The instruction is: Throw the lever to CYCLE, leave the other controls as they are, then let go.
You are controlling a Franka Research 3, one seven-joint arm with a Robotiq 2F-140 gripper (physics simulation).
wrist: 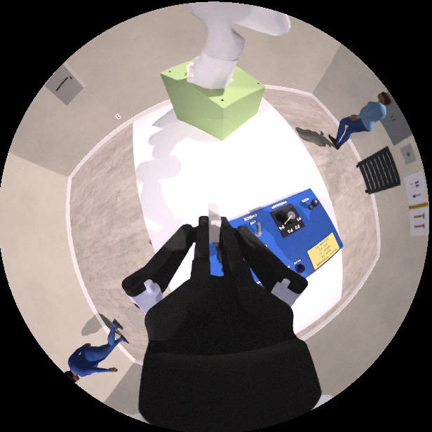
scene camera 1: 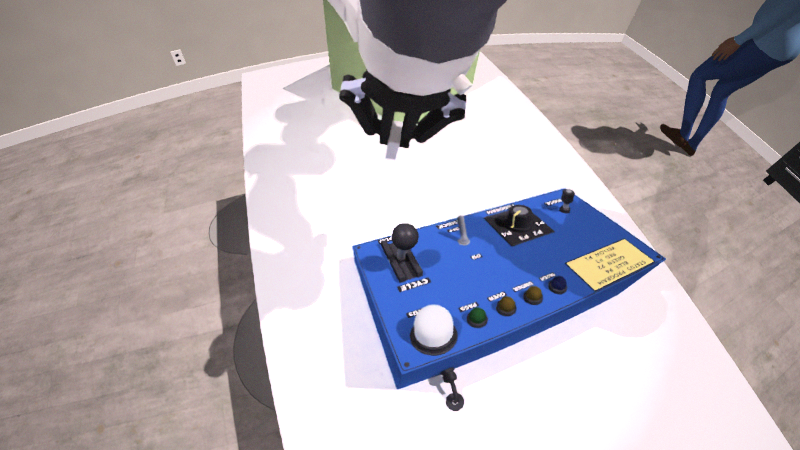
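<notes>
The lever (scene camera 1: 405, 236) has a black ball knob and rises from a black slotted plate on the blue panel (scene camera 1: 525, 265) (wrist: 287, 250). Its knob shows over the slot's far part, away from the CYCLE label (scene camera 1: 414, 284); its exact lean is hard to tell. In the wrist view the fingers mostly hide the lever. My gripper (scene camera 1: 396, 143) (wrist: 211, 211) is shut and empty, above the table behind the panel, apart from the lever. The CHECK toggle (scene camera 1: 463, 230) (wrist: 258, 229) tilts towards OFF. The PROGRAM knob (scene camera 1: 520, 215) (wrist: 290, 217) and a small black switch (scene camera 1: 567, 199) (wrist: 313, 204) stand farther right.
The panel also bears a white dome (scene camera 1: 433, 326), a green lamp (scene camera 1: 477, 316), amber lamps, a blue lamp (scene camera 1: 557, 284) (wrist: 299, 268) and a yellow note (scene camera 1: 609, 264) (wrist: 324, 251). A small black crank (scene camera 1: 453, 391) sticks out in front. The green robot base (wrist: 215, 107) stands at the table's far end.
</notes>
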